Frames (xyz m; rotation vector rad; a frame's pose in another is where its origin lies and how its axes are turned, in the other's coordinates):
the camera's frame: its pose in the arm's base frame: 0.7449 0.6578 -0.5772 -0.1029 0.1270 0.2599
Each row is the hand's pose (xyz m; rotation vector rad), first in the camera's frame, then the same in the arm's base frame.
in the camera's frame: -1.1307 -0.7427 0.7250 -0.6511 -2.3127 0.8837
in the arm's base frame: -0.0630 -0.2527 0.3576 -0.3281 -2.2805 1.1344
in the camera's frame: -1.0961 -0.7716 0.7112 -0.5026 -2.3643 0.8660
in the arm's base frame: -0.0238 -0.2735 0.3417 -0.1746 -2.3080 1.1063
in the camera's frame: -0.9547 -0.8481 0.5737 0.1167 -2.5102 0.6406
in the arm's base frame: 0.1164 -0.3280 0.1929 0.4374 -2.3541 0.8372
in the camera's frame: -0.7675 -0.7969 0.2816 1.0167 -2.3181 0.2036
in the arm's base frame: 0.2498 -0.2665 -0.1255 1.2395 -2.0369 0.3472
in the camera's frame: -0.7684 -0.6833 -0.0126 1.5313 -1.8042 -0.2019
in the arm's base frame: 0.1862 -0.1921 -0.4254 1.6233 -1.4783 -0.0770
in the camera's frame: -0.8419 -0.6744 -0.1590 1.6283 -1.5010 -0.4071
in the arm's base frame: 0.0971 -0.2191 -0.5604 1.6571 -1.1789 -0.2784
